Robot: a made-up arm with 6 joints. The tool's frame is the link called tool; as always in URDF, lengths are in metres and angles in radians.
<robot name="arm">
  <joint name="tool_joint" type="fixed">
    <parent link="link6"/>
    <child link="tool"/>
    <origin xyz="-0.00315 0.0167 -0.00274" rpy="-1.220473 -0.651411 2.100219"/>
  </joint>
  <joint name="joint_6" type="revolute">
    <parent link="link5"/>
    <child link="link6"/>
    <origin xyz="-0.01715 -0.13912 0.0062" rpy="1.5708 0 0"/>
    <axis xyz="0 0 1"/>
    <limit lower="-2.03" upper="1.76" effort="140" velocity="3.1"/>
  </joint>
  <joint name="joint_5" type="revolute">
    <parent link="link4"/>
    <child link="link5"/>
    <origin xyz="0.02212 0.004 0.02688" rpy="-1.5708 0 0"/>
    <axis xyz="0 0 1"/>
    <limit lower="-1.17" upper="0.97" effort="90" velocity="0.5"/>
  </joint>
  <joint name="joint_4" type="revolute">
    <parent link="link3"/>
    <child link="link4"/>
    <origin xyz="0.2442 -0.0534 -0.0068" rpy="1.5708 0 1.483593"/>
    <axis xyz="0 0 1"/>
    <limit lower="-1.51" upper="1.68" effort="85" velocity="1.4"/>
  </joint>
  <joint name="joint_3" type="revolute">
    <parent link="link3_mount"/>
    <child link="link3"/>
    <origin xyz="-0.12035 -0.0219 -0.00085"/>
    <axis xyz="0 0 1"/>
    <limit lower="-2.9" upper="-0.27" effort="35" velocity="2.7"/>
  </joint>
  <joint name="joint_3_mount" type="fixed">
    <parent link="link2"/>
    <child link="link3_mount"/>
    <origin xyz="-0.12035 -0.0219 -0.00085"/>
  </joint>
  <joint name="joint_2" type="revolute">
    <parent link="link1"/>
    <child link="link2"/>
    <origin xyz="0.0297 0.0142 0.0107" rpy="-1.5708 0 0"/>
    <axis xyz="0 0 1"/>
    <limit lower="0.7" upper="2.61" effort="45" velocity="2.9"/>
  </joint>
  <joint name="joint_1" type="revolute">
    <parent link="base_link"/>
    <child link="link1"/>
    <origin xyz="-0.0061 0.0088 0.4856"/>
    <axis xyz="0 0 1"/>
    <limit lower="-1.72" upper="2.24" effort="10" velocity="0.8"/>
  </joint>
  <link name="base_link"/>
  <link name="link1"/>
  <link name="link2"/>
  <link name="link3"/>
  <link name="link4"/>
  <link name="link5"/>
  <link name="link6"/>
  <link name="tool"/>
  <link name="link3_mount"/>
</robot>
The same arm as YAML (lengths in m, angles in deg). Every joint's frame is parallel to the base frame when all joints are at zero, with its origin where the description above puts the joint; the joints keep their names.
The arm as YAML. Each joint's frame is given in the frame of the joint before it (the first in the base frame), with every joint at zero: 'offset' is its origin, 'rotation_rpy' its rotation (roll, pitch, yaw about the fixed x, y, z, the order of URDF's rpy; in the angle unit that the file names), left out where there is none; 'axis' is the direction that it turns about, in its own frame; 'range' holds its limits. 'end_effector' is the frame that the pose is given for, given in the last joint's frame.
length_unit: m
angle_unit: deg
chain:
  - id: joint_1
    offset: [-0.0061, 0.0088, 0.4856]
    axis: "+z"
    range: [-98.55, 128.34]
  - id: joint_2
    offset: [0.0297, 0.0142, 0.0107]
    axis: "+y"
    range: [40.11, 149.54]
  - id: joint_3
    offset: [-0.2407, -0.0017, 0.0438]
    axis: "+y"
    range: [-166.16, -15.47]
  - id: joint_4
    offset: [0.2442, -0.0068, 0.0534]
    axis: [0.9962, 0.0, 0.0871]
    range: [-86.52, 96.26]
  - id: joint_5
    offset: [0.0287, 0.004, -0.0197]
    axis: "+y"
    range: [-67.04, 55.58]
  - id: joint_6
    offset: [0.1371, 0.0062, 0.0292]
    axis: [0.9962, 0.0, 0.0871]
    range: [-116.31, 100.84]
end_effector:
  offset: [-0.003, 0.0167, 0.0029]
  rotation_rpy: [35.41, -26.93, 50.34]

